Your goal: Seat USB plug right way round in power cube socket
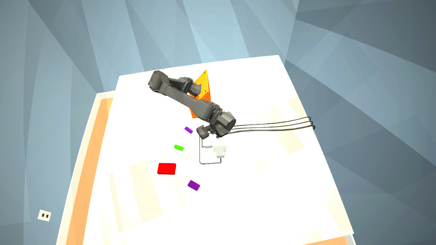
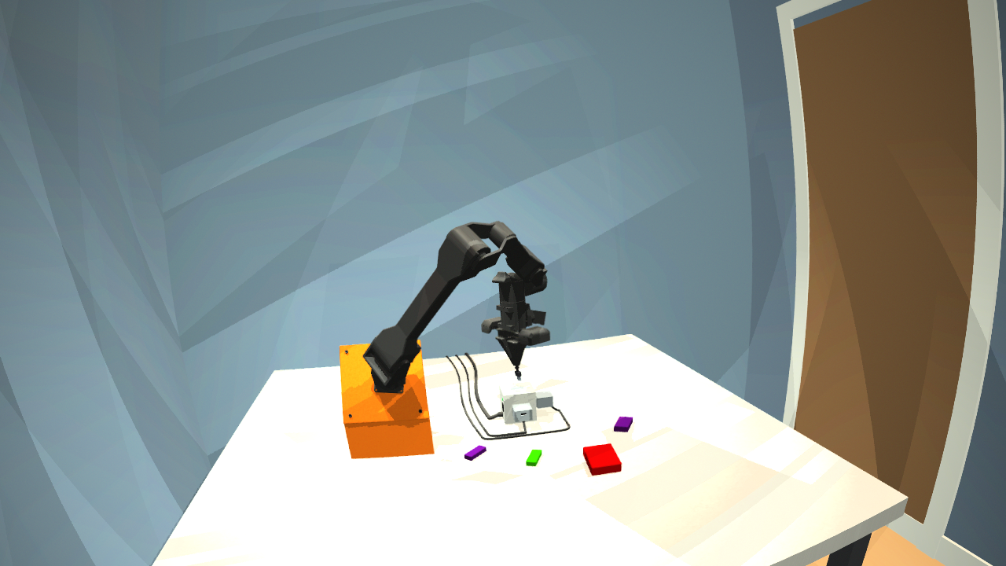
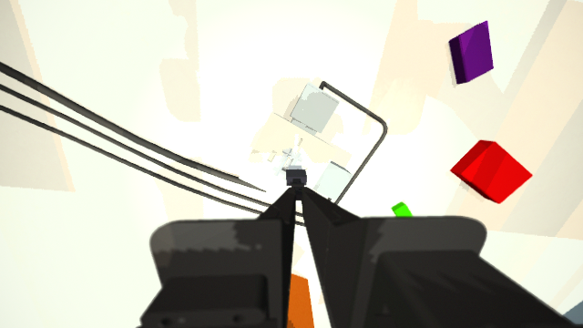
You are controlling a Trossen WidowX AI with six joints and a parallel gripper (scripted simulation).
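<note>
Right now the black USB plug is 20 mm below my gripper tip. The rest, counted from my gripper tip: metal-rimmed socket (70 mm below, 10 mm to the left); then green block (230 mm to the right, 130 mm below); then red block (280 mm to the right, 130 mm below, 130 mm ahead).
</note>
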